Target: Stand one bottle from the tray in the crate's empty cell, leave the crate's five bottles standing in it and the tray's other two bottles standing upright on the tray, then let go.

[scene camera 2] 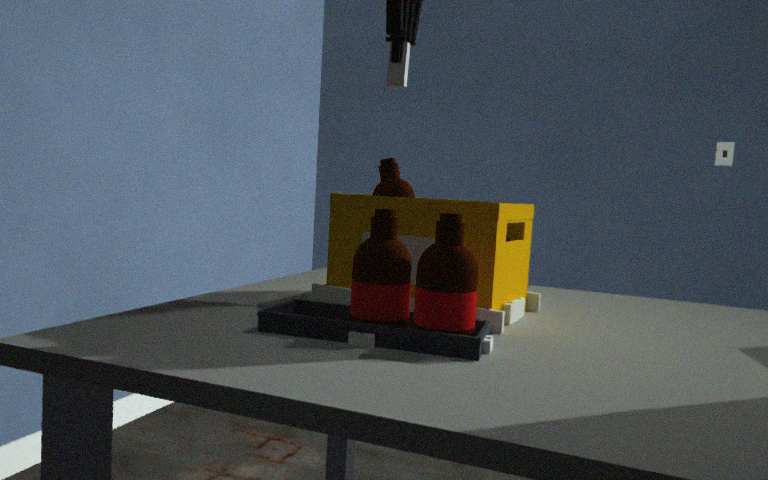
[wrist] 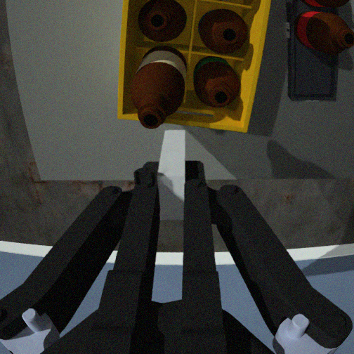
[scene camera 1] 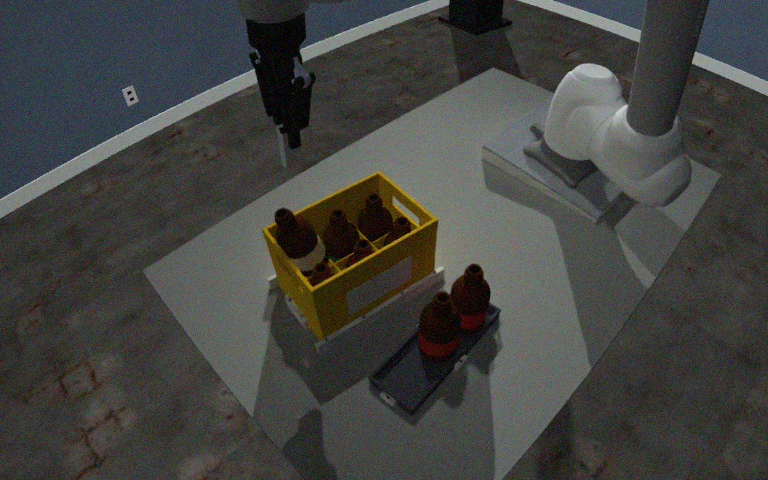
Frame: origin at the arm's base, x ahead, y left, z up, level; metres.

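Seen in the pictures: gripper, fingertip midpoint: (scene camera 2: 396, 86) (scene camera 1: 292, 162); arm's base at its link origin: (scene camera 1: 566, 156).
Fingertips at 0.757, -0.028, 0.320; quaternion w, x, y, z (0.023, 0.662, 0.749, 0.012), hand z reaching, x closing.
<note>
Offsets run from my fingertips to a thing's top centre, as dx, dy, dz. Level surfaces: height alone.
A brown bottle with a cream label @(+0.008, -0.033, -0.115) (scene camera 1: 297, 240) (scene camera 2: 393, 187) (wrist: 158, 89) is in a corner cell of the yellow crate @(-0.083, +0.007, -0.181) (scene camera 1: 334, 316) (scene camera 2: 514, 266) (wrist: 255, 75). It sits higher than the others and leans, its neck above the rim. Brown bottles @(-0.088, -0.042, -0.193) (scene camera 1: 341, 234) (wrist: 223, 31) stand lower in the other cells; their bases are hidden. Two red-labelled bottles @(-0.117, +0.232, -0.196) (scene camera 1: 440, 325) @(-0.201, +0.221, -0.196) (scene camera 1: 471, 297) (scene camera 2: 381, 271) (scene camera 2: 447, 277) stand upright on the dark tray @(-0.114, +0.235, -0.330) (scene camera 1: 396, 376) (scene camera 2: 303, 330) (wrist: 312, 87). My gripper (scene camera 1: 286, 158) (scene camera 2: 397, 79) (wrist: 175, 147) is shut and empty, apart from the leaning bottle and above crate height.
White blocks (scene camera 1: 376, 311) (scene camera 2: 361, 339) line the bases of the crate and tray on the grey table @(dz -0.356) (scene camera 1: 532, 339) (scene camera 2: 594, 350) (wrist: 60, 100). The arm's white base (scene camera 1: 628, 152) stands on a plate (scene camera 1: 509, 144) at the table's far right in scene camera 1.
</note>
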